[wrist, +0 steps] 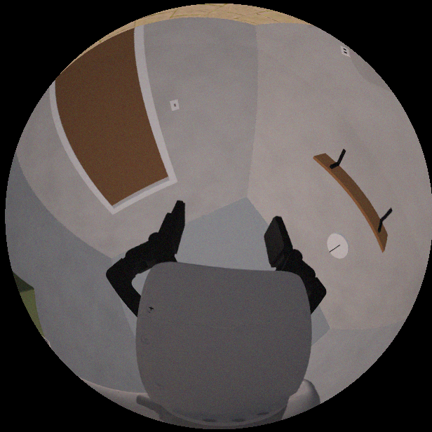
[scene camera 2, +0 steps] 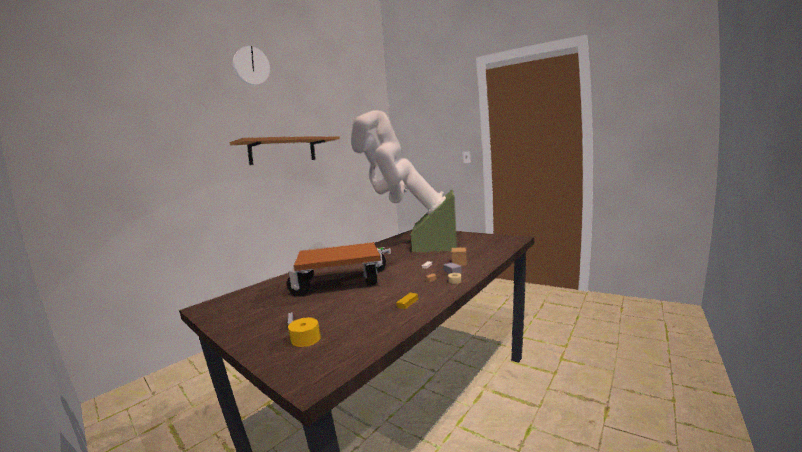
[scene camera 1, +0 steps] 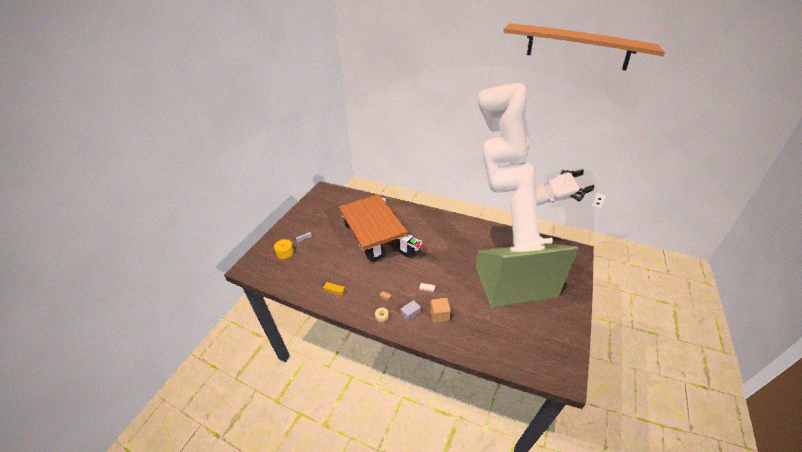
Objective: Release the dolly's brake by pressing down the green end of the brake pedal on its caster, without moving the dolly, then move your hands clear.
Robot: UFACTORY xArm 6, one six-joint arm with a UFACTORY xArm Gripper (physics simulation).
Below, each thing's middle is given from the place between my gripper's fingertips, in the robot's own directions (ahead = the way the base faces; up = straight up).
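From my hand: dolly (scene camera 1: 372, 222), a good way to the left of it, far ahead of it, far below it; yellow cylinder (scene camera 2: 303, 332), 45 cm to the left of it, 121 cm ahead of it, 32 cm below it. Of the things named here, going by their middles, dolly nearest to my hand.
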